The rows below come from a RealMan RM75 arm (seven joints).
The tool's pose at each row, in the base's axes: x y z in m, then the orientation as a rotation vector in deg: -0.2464, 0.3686, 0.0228, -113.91, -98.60, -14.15; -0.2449, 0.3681, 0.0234, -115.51, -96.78, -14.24; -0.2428, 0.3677, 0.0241, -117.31, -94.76, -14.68; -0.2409, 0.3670, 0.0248, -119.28, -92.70, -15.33; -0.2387, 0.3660, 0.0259, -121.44, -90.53, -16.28; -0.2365, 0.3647, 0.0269, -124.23, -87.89, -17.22; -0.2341, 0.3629, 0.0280, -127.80, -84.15, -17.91; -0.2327, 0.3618, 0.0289, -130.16, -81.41, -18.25; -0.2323, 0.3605, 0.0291, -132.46, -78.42, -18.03; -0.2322, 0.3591, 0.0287, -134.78, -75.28, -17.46; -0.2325, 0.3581, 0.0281, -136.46, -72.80, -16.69; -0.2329, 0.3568, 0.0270, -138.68, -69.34, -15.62; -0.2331, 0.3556, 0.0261, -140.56, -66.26, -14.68; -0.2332, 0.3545, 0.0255, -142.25, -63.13, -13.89; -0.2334, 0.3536, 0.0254, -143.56, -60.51, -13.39; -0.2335, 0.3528, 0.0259, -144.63, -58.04, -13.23
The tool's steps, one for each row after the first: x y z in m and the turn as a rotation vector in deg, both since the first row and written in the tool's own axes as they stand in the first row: 0.0001, 0.0013, -0.0010, -0.48, 0.25, 1.69; 0.0005, 0.0032, -0.0022, -1.24, 0.65, 3.52; 0.0005, 0.0049, -0.0035, -2.23, 1.07, 5.38; 0.0005, 0.0069, -0.0053, -3.51, 1.55, 7.31; 0.0003, 0.0089, -0.0072, -5.11, 1.91, 9.75; -0.0004, 0.0111, -0.0094, -6.88, 2.21, 13.15; -0.0007, 0.0123, -0.0110, -7.97, 2.43, 15.56; -0.0017, 0.0127, -0.0118, -8.72, 2.49, 18.20; -0.0030, 0.0130, -0.0122, -9.32, 2.39, 20.99; -0.0042, 0.0130, -0.0121, -9.56, 2.21, 23.20; -0.0060, 0.0129, -0.0117, -9.88, 1.97, 26.24; -0.0074, 0.0131, -0.0114, -10.16, 1.76, 28.91; -0.0087, 0.0132, -0.0114, -10.42, 1.71, 31.51; -0.0096, 0.0131, -0.0117, -10.69, 1.77, 33.63; -0.0101, 0.0130, -0.0125, -11.01, 2.04, 35.52
